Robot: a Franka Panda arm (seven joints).
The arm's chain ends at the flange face. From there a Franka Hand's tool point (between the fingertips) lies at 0.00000 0.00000 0.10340 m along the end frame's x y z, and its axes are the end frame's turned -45 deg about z.
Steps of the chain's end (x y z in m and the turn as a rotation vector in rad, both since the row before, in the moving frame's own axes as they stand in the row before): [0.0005, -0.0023, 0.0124, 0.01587, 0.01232, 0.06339]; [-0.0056, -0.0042, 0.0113, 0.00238, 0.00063, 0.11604]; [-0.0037, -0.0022, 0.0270, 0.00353, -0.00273, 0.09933]
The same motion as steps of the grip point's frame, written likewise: [0.0040, -0.0015, 0.0124, 0.00251, 0.01993, 0.06339]; [-0.0008, -0.0070, 0.0113, 0.00124, 0.00213, 0.11604]; [-0.0010, -0.0046, 0.0270, 0.00443, 0.00057, 0.09933]
